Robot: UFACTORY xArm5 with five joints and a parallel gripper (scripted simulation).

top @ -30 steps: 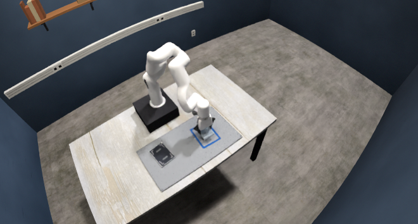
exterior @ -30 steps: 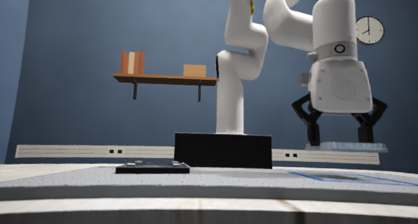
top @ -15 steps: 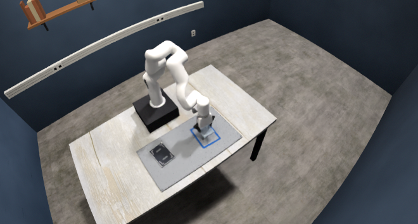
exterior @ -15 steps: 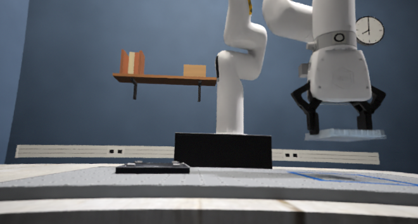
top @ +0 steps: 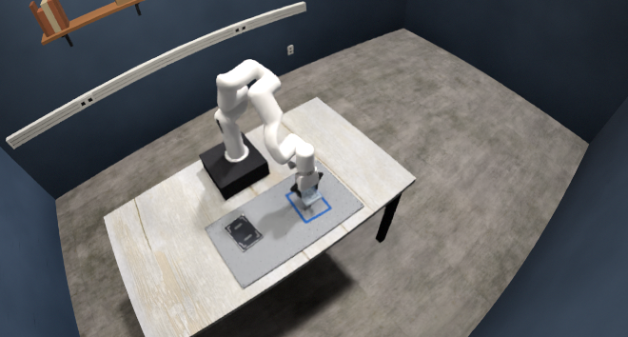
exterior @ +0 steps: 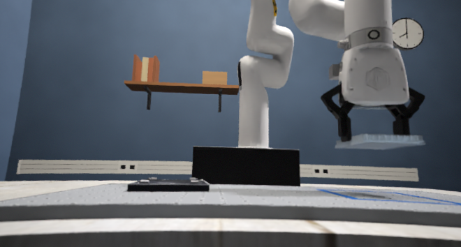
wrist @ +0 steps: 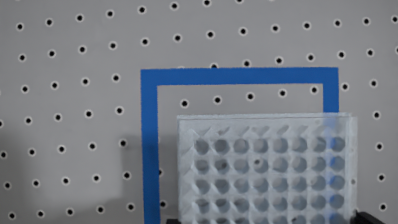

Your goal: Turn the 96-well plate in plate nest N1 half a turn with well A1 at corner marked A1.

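Right now the black plate nest is 60 mm behind my hand, 340 mm to the right of it and 90 mm below it. Round my hand: 96-well plate (10 mm below).
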